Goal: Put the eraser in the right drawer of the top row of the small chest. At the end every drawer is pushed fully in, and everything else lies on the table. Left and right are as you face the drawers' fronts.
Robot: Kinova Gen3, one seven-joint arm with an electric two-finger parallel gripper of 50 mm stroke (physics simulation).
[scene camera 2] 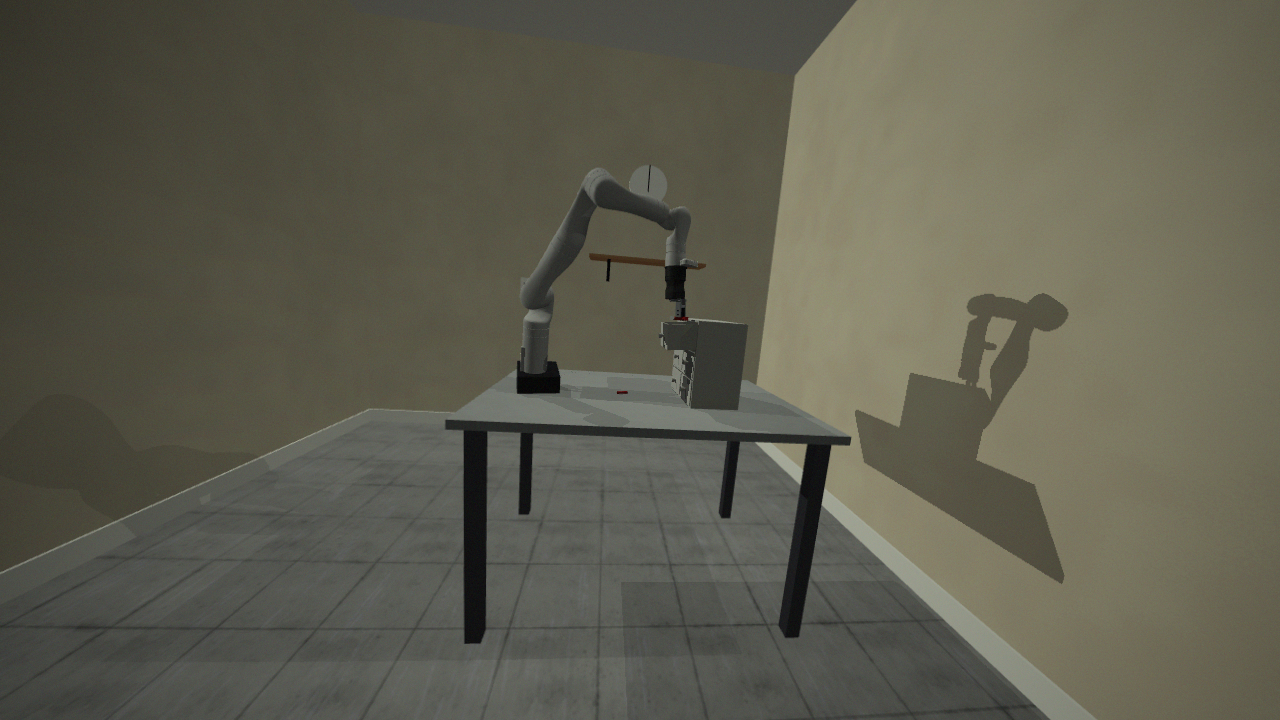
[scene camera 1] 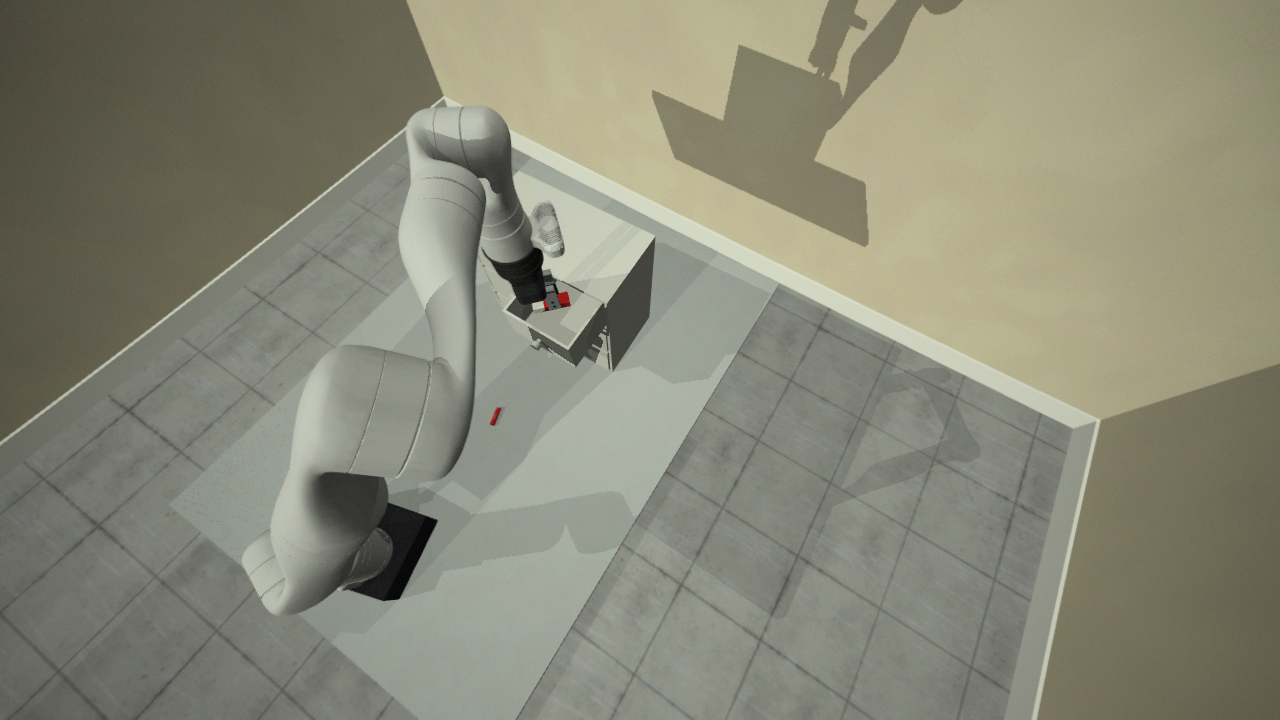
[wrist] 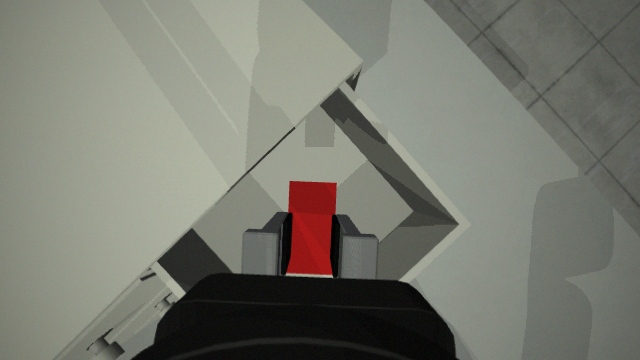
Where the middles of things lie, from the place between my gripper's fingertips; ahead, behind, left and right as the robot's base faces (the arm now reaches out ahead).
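There's a small chest (scene camera 1: 606, 258) that's 14 cm ahead of my hand, 8 cm to the left of it and 16 cm below it, and the eraser (wrist: 312, 203) is right at my hand.
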